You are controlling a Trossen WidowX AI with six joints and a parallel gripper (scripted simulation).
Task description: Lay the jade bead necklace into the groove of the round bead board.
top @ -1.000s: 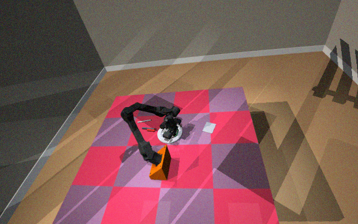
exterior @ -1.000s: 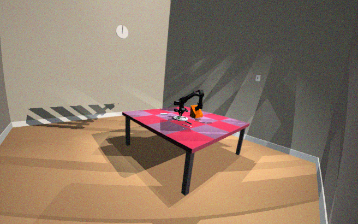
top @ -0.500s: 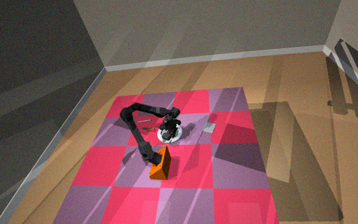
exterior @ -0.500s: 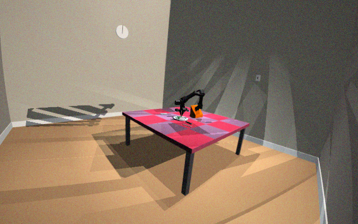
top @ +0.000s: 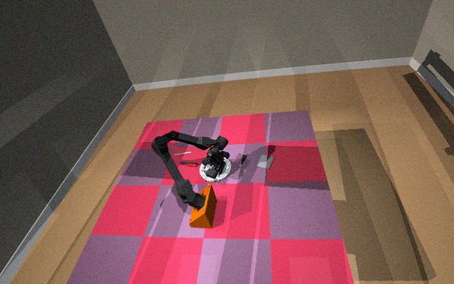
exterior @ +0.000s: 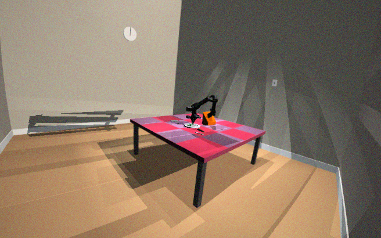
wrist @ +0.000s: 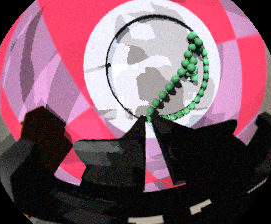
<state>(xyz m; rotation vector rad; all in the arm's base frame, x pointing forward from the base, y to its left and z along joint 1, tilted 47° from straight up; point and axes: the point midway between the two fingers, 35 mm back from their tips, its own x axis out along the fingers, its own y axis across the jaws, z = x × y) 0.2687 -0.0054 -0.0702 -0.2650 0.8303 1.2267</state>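
My gripper tip is now 50 mm short of the round white bead board, 40 mm to the right of it and 10 mm above it. Also, from my gripper tip: red-handled tool: 100 mm ahead, 220 mm to the left, 10 mm below; then flat grey pad: 80 mm ahead, 270 mm to the right, 20 mm below; then thin white rod: 200 mm ahead, 280 mm to the left, 20 mm below.
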